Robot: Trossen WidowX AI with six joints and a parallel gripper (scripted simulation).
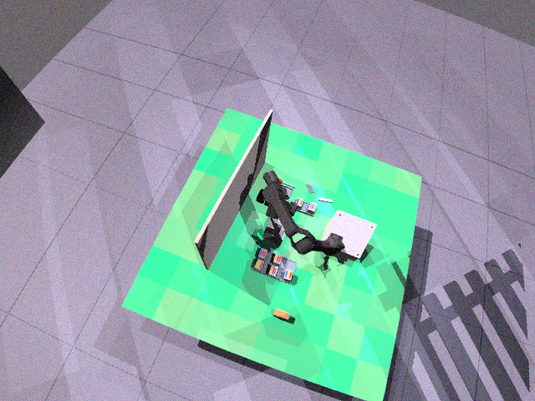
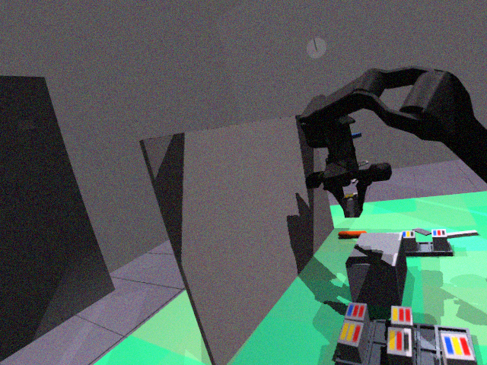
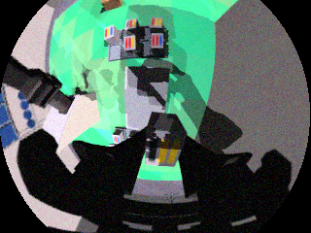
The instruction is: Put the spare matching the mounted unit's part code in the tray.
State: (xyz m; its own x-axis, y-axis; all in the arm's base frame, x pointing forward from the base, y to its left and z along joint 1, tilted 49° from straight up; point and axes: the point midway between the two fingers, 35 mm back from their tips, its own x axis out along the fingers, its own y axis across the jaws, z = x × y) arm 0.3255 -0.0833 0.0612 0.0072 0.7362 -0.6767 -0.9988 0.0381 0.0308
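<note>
The flat dark grey tray lies 1 cm ahead of my gripper tip, 17 cm to the right of it and 18 cm below it. Round my gripper tip: dark spare: 2 cm above; white stick: 23 cm behind, 24 cm to the right, 18 cm below; upright panel: 19 cm ahead, 4 cm above.
</note>
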